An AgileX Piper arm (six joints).
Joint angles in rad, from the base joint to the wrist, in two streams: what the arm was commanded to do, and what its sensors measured. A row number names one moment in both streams.
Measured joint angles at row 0:
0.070, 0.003, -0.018, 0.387, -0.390, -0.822
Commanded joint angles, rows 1 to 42:
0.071, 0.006, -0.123, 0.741, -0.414, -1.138
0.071, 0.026, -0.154, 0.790, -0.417, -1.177
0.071, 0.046, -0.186, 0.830, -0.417, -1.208
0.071, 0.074, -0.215, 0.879, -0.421, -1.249
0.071, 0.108, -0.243, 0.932, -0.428, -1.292
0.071, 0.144, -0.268, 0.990, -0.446, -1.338
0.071, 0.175, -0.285, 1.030, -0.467, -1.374
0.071, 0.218, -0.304, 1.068, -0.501, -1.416
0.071, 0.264, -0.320, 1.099, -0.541, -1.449
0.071, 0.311, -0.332, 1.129, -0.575, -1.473
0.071, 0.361, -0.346, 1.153, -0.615, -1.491
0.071, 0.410, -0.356, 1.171, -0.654, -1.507
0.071, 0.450, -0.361, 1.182, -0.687, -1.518
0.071, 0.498, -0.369, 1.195, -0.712, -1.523
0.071, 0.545, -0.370, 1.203, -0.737, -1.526
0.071, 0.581, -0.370, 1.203, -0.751, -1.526
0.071, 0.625, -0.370, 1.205, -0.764, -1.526
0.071, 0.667, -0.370, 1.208, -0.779, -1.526
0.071, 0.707, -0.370, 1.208, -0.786, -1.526
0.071, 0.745, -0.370, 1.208, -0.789, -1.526
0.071, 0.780, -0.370, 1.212, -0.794, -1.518
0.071, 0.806, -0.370, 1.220, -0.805, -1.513
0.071, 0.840, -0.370, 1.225, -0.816, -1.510
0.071, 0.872, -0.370, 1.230, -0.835, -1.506
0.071, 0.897, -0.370, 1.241, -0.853, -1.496
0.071, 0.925, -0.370, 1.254, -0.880, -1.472
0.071, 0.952, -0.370, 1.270, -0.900, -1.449
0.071, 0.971, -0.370, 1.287, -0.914, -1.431
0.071, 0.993, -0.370, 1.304, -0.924, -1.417
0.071, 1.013, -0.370, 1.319, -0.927, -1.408
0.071, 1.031, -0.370, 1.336, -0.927, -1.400
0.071, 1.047, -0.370, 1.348, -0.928, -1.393
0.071, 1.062, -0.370, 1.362, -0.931, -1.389
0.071, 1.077, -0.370, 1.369, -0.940, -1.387
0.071, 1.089, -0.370, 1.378, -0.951, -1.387
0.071, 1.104, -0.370, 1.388, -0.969, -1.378
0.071, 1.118, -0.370, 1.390, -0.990, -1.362
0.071, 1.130, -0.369, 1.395, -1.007, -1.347
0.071, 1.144, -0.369, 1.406, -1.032, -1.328
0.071, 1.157, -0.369, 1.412, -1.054, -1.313
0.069, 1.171, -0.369, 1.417, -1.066, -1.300
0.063, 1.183, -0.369, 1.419, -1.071, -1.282
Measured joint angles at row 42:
0.070, 1.140, -0.365, 1.396, -1.009, -1.342
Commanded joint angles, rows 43 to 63:
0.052, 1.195, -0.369, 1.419, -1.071, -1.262
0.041, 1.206, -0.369, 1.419, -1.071, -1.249
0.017, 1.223, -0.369, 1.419, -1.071, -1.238
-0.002, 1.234, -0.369, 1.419, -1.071, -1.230
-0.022, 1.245, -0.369, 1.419, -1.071, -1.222
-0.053, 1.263, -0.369, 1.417, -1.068, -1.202
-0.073, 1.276, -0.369, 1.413, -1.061, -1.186
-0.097, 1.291, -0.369, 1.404, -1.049, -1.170
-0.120, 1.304, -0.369, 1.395, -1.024, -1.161
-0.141, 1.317, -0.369, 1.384, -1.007, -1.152
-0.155, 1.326, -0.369, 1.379, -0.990, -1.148
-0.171, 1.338, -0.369, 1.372, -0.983, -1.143
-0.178, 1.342, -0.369, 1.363, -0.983, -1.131
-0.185, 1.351, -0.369, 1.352, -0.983, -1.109
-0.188, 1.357, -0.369, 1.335, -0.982, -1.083
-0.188, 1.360, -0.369, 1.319, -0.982, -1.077
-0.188, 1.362, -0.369, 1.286, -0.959, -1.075
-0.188, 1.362, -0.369, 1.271, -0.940, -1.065
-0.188, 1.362, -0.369, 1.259, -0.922, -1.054
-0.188, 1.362, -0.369, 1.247, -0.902, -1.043
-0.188, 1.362, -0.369, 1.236, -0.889, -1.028
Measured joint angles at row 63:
-0.182, 1.360, -0.365, 1.298, -0.952, -1.076
